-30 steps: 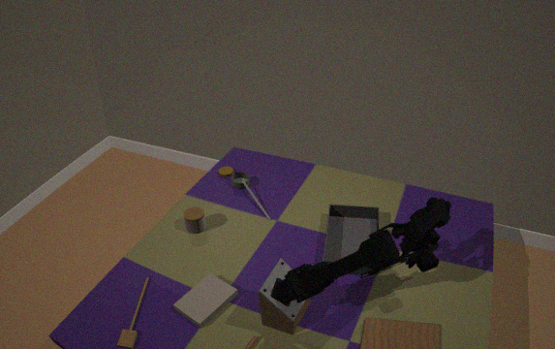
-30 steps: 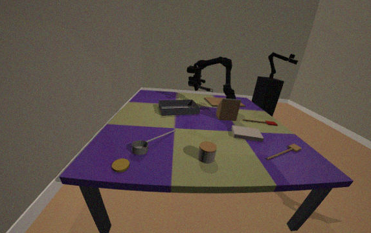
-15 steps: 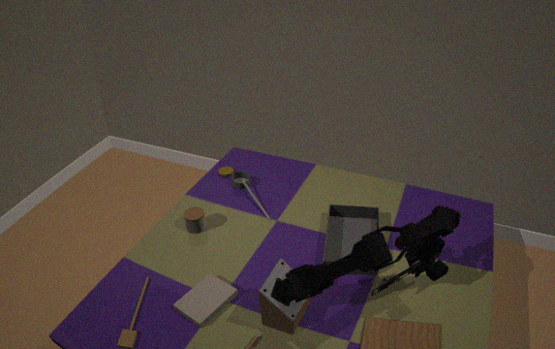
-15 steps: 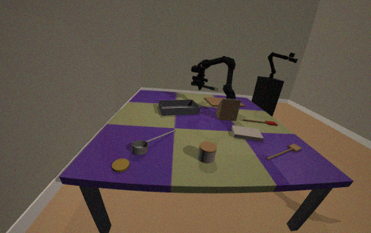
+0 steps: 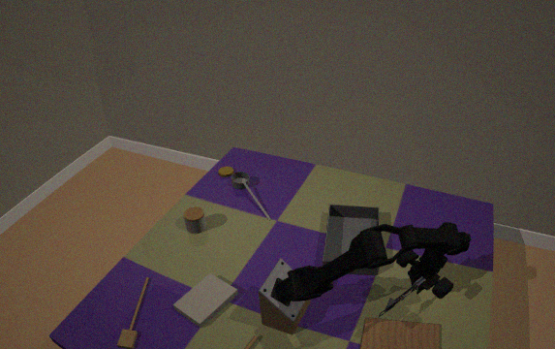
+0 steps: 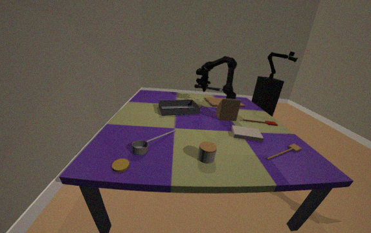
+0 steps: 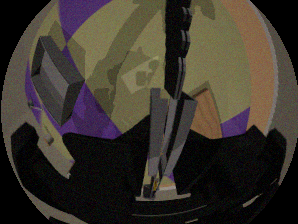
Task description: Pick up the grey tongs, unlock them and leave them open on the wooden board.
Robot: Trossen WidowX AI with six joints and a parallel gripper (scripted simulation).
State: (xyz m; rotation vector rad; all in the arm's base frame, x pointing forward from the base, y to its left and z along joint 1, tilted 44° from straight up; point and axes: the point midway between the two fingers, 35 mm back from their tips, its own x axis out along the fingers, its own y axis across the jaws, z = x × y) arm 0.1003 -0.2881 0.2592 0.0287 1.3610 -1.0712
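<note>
Now: the wooden board 23 cm behind my gripper tip, 9 cm below it and 1 cm to the left of it. Round my gripper tip: grey roasting tin 28 cm ahead, 23 cm to the left, 7 cm below; slab 64 cm to the left, 11 cm behind, 9 cm below; red spatula 48 cm to the left, 36 cm behind, 10 cm below.
</note>
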